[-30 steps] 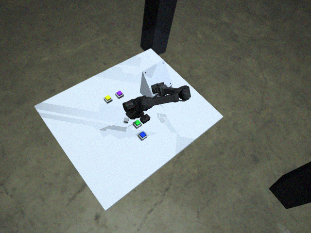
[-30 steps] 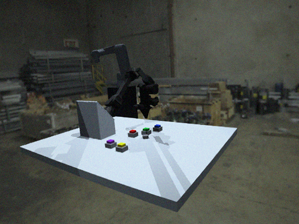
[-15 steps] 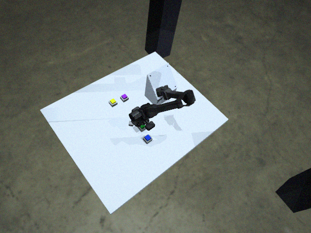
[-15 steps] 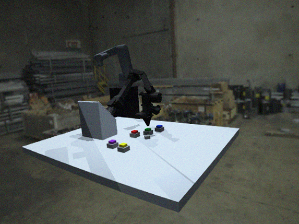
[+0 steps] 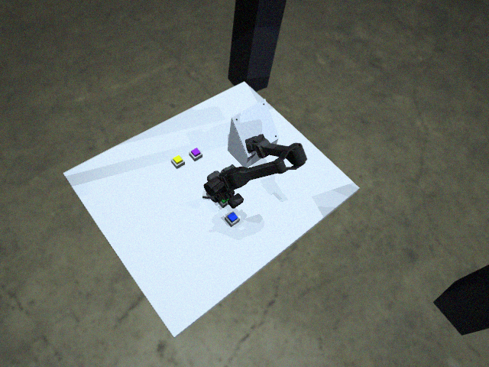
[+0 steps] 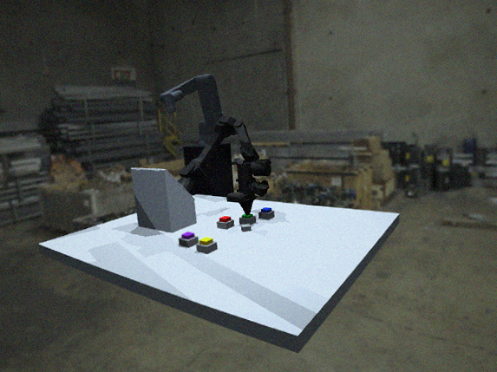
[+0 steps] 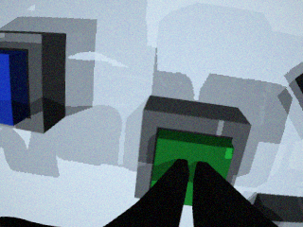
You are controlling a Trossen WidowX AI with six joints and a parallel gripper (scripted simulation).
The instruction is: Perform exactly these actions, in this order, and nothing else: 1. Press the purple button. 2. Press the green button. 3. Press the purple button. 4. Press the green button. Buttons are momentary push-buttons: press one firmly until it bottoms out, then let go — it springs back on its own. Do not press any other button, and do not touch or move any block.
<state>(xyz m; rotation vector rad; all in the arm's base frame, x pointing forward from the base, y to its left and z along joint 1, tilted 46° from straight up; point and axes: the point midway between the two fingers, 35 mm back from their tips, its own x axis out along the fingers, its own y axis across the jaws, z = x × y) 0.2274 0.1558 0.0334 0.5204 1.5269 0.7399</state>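
My gripper tip is now 10 mm above the green button. From my gripper tip the other things lie so: blue button: 20 mm ahead, 100 mm to the left; then red button: 50 mm behind, 80 mm to the right; then small grey block: 50 mm ahead, 70 mm to the right, 30 mm below.
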